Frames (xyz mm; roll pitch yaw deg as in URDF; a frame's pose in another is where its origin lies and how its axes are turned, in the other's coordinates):
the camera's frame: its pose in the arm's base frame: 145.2 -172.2 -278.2 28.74 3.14 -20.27
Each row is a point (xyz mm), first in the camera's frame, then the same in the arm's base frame.
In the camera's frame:
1: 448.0 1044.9 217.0
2: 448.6 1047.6 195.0
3: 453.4 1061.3 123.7
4: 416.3 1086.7 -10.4
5: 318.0 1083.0 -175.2
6: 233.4 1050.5 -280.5
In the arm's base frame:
1: 881.7 421.2 388.9
2: 885.8 433.5 370.9
3: 903.5 476.3 314.8
4: 893.3 572.6 211.6
5: 820.1 680.6 71.0
6: 743.0 732.7 -32.2

